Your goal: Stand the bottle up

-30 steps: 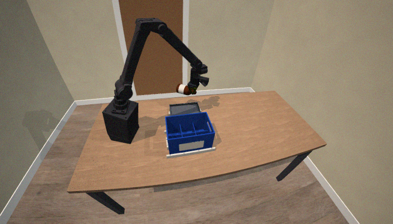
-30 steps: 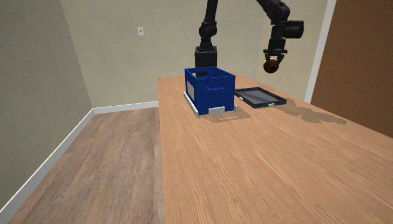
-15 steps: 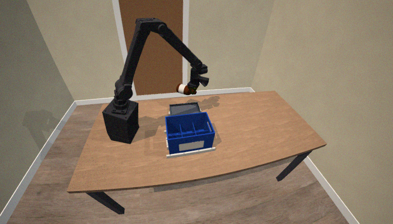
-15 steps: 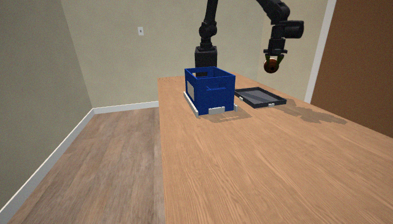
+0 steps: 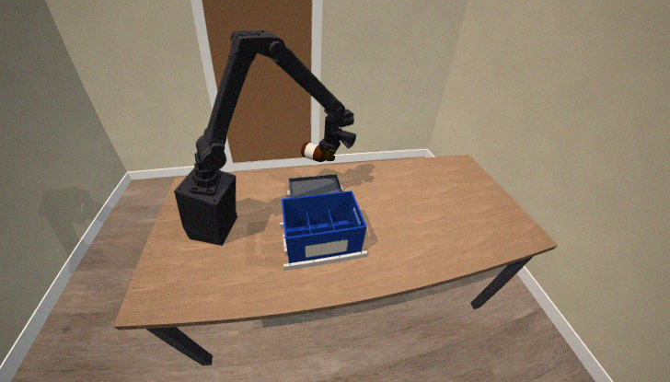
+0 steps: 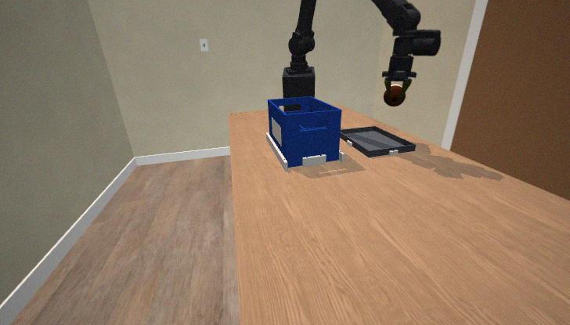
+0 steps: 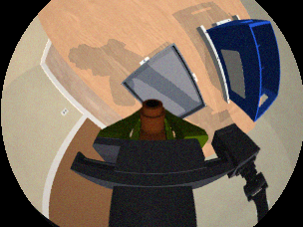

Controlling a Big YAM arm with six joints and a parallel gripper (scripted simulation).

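Right now the brown bottle is 4 cm behind my hand and 3 cm to the left of it. From my hand the other things lie so: dark grey tray (7 cm behind, 3 cm to the right, 17 cm below); then blue crate (6 cm behind, 33 cm to the right, 10 cm below).
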